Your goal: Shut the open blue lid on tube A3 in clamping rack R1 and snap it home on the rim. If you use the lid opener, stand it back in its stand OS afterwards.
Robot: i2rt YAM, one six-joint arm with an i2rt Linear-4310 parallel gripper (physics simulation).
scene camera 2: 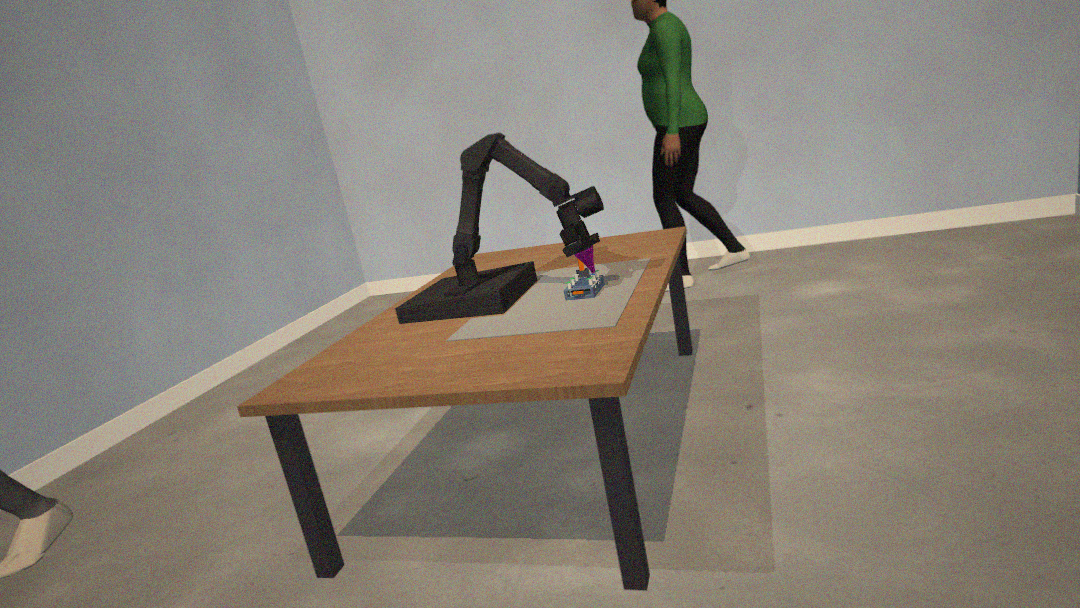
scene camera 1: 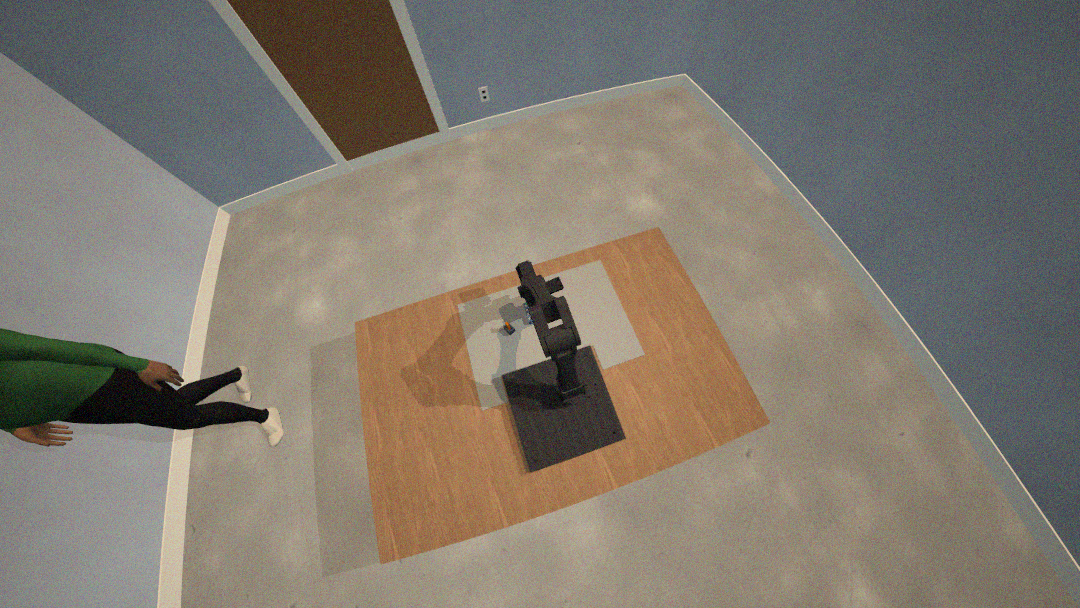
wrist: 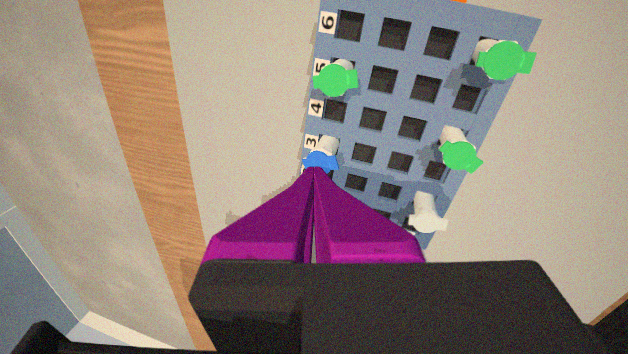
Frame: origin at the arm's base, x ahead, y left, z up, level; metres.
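Seen in the pictures: gripper, fingertip midpoint: [scene camera 2: 593, 272] [wrist: 314, 177]; arm's base, origin of the base link: [scene camera 2: 470, 285] [scene camera 1: 570, 394].
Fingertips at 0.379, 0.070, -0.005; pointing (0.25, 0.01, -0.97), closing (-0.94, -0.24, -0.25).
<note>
Pixels of each thing's top centre, then the offset from my fingertips to it, as dx, dy, dz. "pt": a spot on its surface instead. Level surfaces: height alone.
- Tube A3, surface spot: [wrist: 328, 144] pt -0.001, -0.013, -0.013
- orange lid opener, middle of its top: [scene camera 2: 579, 253] [scene camera 1: 506, 323] -0.087, +0.118, +0.034
- A5, middle of its top: [wrist: 334, 80] +0.004, -0.046, -0.003
- far right corner, surface spot: [wrist: 506, 60] pt -0.051, -0.073, -0.003
- right side, surface spot: [wrist: 459, 155] pt -0.055, -0.034, -0.003
- white-lidded tube, middle of its top: [wrist: 427, 223] -0.061, +0.004, -0.003
- grey mat, its level: dz -0.051
- wooden table, its level: dz -0.054
In the wrist view, rack R1 [wrist: 371, 27] [scene camera 2: 594, 290] is a blue block with square holes. Tube A3 [wrist: 328, 144] is a pale tube beside the label 3. Its blue lid [wrist: 320, 160] lies over the tube's top and looks nearly level; whether it is snapped on the rim cannot be told. My gripper [wrist: 314, 177] [scene camera 2: 594, 271] has purple fingers, shut and empty, with the tips over the near edge of the blue lid; contact cannot be made out. The orange lid opener [scene camera 2: 580, 266] [scene camera 1: 507, 326] stands upright in its dark stand, beside the rack.
Green-lidded tubes stand at A5 [wrist: 335, 80], at the far right corner [wrist: 506, 60] and on the right side [wrist: 459, 155]. A white-lidded tube [wrist: 427, 222] stands at the near right. The rack is on a grey mat [scene camera 2: 529, 320] on the wooden table [scene camera 2: 453, 370]. A person [scene camera 2: 671, 75] stands behind the table.
</note>
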